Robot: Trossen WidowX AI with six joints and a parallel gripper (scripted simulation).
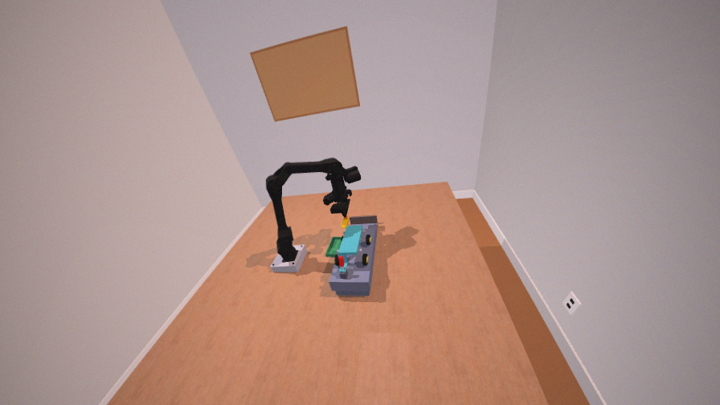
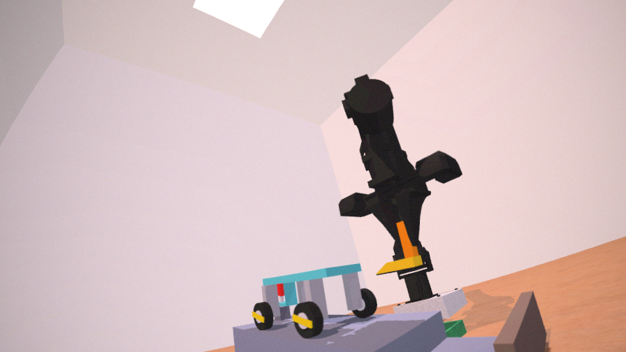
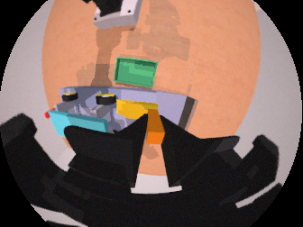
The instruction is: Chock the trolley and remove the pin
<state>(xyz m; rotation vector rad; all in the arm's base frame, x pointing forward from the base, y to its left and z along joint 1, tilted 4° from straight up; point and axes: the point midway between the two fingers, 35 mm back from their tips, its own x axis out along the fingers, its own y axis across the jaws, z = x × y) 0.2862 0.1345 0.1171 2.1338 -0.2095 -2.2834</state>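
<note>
Now: gripper tip 1 cm short of the red-headed stop pin, 29 cm to the left of it and 2 cm above it. From my gripper tip the other things lie so: yellow chock: 2 cm to the right, 1 cm below; then brown wedge block: 7 cm ahead, 10 cm to the left, 11 cm below; then green tray: 7 cm behind, 6 cm to the right, 15 cm below.
</note>
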